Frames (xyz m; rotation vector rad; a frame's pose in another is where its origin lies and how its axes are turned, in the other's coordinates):
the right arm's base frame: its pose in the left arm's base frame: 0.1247 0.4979 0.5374 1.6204 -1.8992 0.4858
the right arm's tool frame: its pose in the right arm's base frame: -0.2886 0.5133 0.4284 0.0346 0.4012 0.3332
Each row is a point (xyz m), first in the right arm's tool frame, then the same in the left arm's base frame.
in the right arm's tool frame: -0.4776 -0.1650 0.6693
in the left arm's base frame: -0.3002 0.0900 -0.6103
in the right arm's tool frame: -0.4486 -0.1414 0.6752
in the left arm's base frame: -0.3324 0.0828 -0.5918
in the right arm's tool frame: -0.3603 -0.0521 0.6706
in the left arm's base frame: -0.4410 0.0866 -0.5286
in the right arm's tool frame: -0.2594 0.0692 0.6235
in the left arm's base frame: -0.5724 0.1338 -0.4413
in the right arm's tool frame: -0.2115 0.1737 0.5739
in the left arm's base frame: -0.6710 0.1964 -0.3962
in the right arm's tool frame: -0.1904 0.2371 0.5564
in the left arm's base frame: -0.7314 0.2264 -0.3814
